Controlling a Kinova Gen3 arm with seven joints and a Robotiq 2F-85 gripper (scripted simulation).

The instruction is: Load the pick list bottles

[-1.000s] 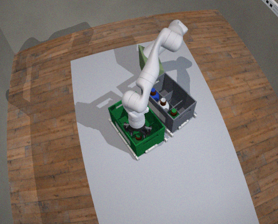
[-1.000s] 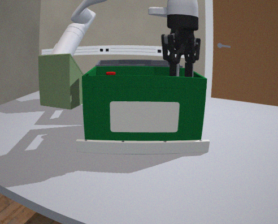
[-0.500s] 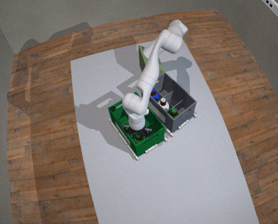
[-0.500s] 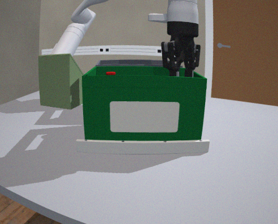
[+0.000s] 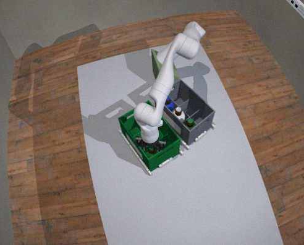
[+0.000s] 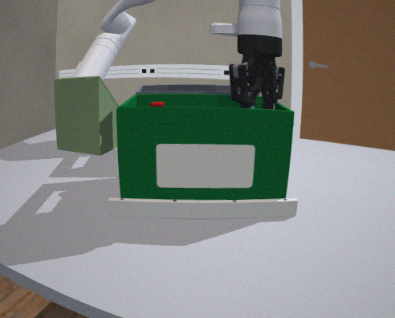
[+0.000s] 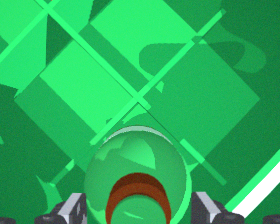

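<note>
My gripper is now 10 cm past the green crate and 7 cm above it. Round my hand: white-label bottle: 19 cm behind, 17 cm to the left, 7 cm below; blue-label bottle: 26 cm behind, 12 cm to the left, 7 cm below; red-label bottle: 20 cm behind, 7 cm below, 1 cm to the left.
</note>
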